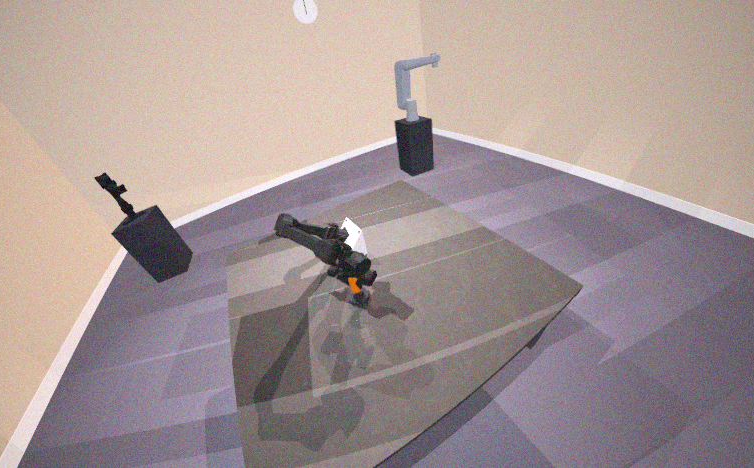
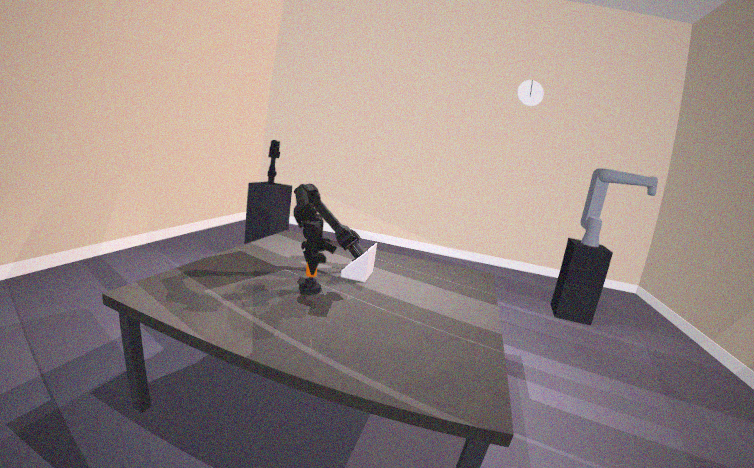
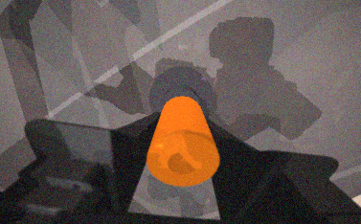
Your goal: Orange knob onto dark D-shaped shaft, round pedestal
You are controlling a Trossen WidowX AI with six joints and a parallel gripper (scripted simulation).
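The orange knob lies 2 cm above my gripper tip. The rest, counted from my gripper tip: round pedestal: 4 cm below.
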